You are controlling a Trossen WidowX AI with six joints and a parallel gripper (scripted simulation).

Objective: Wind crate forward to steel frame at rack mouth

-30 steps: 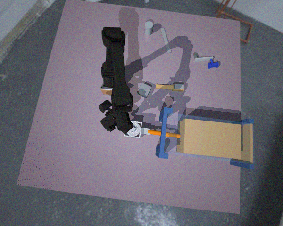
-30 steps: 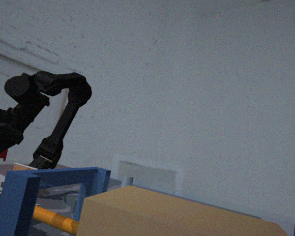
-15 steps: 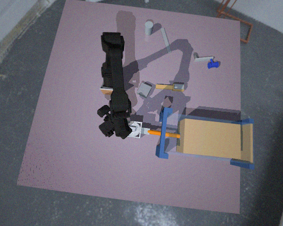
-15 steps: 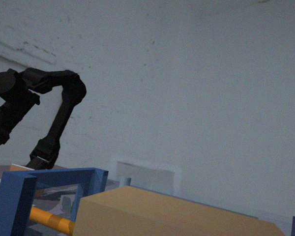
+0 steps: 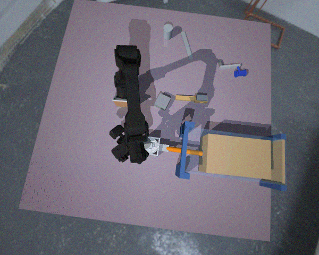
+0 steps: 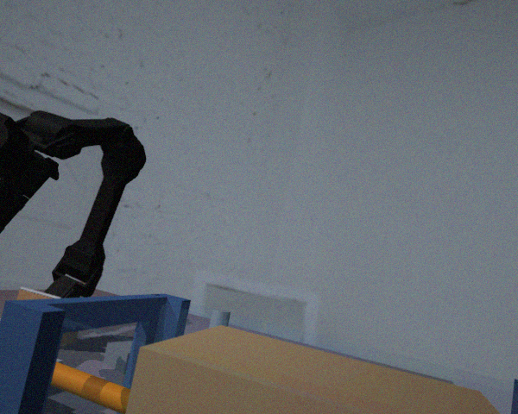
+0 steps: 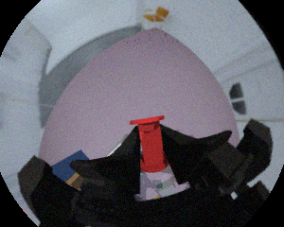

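The red-knobbed crank handle is 4 cm ahead of my gripper tip, 3 cm to the left of it and 3 cm below it. Also, from my gripper tip: red knob: 1 cm ahead, 1 cm to the left; blue steel frame: 26 cm ahead, 6 cm to the left, 2 cm below; grey block: 12 cm ahead, 31 cm to the left, 11 cm below.
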